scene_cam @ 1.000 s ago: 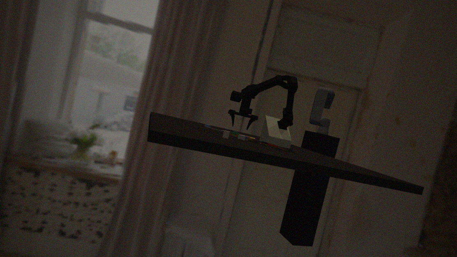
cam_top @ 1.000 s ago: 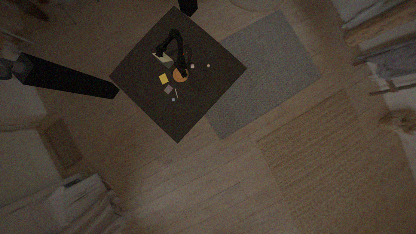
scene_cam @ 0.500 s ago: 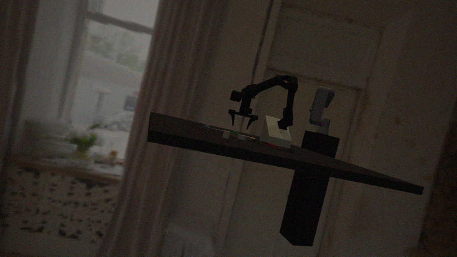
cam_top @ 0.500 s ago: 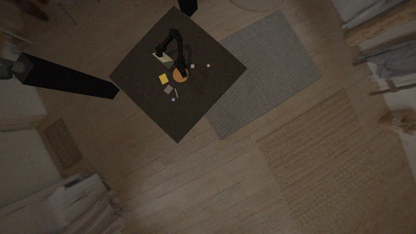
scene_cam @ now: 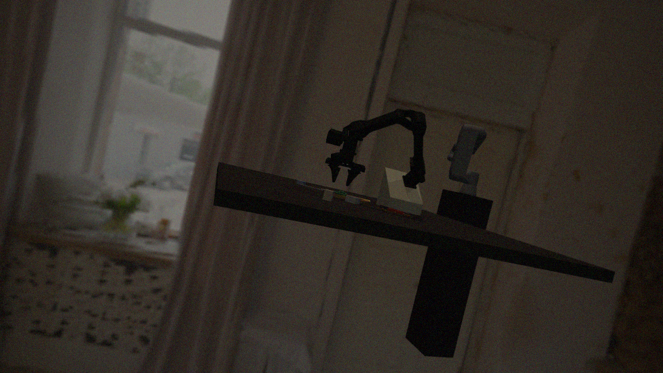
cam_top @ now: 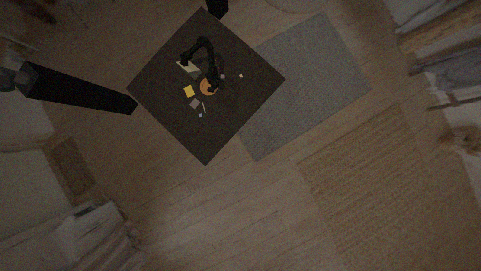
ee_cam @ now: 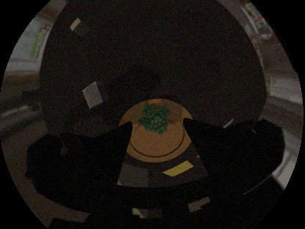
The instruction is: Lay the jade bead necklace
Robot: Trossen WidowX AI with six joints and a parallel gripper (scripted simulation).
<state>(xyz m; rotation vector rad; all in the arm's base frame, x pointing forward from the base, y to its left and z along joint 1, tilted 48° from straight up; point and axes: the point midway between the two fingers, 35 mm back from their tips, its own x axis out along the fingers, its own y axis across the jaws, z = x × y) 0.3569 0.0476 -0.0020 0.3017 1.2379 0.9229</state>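
Now: the round bead board 6 cm behind my gripper tip, 3 cm to the right of it and 5 cm below it. The rest, counted from my gripper tip: white stick 4 cm ahead, 25 cm to the right, 5 cm below; then grey-white block 1 cm behind, 14 cm to the left, 4 cm below; then red item 20 cm behind, 15 cm to the left, 5 cm below.
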